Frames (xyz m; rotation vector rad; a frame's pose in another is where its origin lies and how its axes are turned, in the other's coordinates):
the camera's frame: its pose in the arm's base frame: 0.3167 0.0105 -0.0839 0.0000 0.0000 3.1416
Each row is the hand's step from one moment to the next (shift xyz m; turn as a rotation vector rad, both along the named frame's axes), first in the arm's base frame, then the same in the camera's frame.
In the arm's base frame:
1: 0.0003 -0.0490 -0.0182 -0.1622 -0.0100 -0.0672
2: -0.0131 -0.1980 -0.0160 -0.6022 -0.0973 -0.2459
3: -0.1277 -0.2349 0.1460 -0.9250 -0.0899 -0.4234
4: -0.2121 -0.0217 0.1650 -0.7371 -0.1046 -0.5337
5: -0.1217 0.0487 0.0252 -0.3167 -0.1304 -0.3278
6: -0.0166 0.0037 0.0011 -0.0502 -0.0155 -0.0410
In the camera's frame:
1: -0.0003 0.0490 -0.0182 0.1622 0.0100 -0.0672
2: 0.0131 0.1980 -0.0160 0.6022 0.0973 -0.2459
3: 0.1277 0.2349 0.1460 0.9250 0.0899 -0.4234
4: 0.2121 0.0217 0.1650 0.7371 0.1046 -0.5337
5: 0.1217 -0.0487 0.0252 0.3167 0.1304 -0.3278
6: 0.0166 -0.0037 0.0011 0.0502 0.0155 -0.0410

